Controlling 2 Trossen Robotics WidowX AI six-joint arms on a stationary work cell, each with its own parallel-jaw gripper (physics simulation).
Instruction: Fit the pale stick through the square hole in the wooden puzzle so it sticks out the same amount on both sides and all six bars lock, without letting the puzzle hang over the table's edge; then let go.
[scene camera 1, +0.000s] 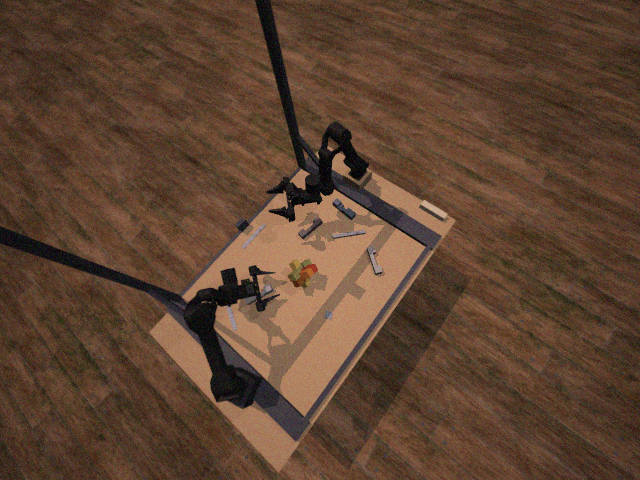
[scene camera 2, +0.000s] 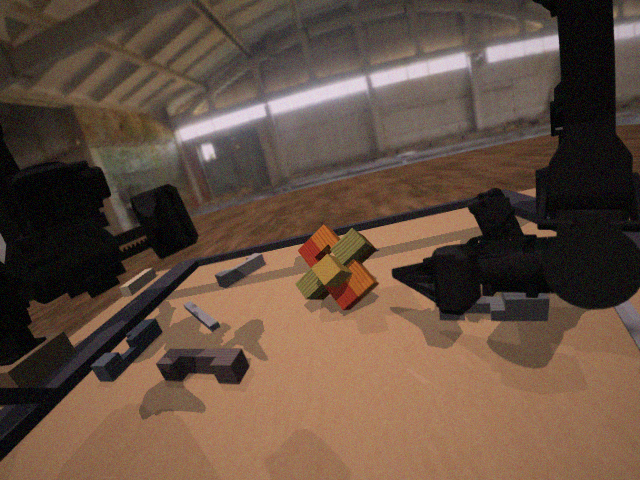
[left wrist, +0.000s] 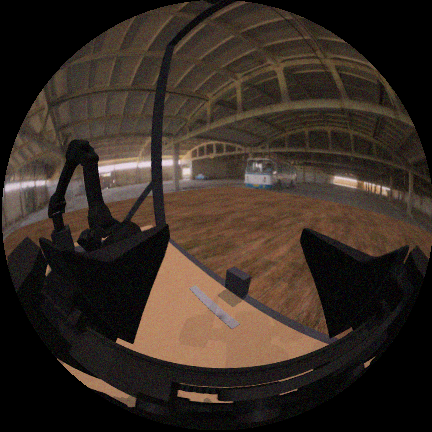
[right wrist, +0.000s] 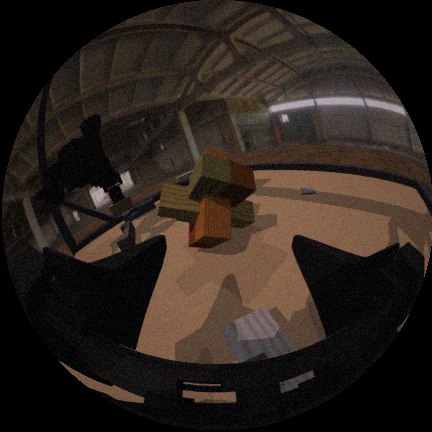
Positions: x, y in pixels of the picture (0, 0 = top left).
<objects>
my left gripper: scene camera 1 267, 201; scene camera 2; left wrist; right wrist 37, 186
same spot on my left gripper: (left wrist: 106, 289) = (scene camera 2: 142, 221)
</objects>
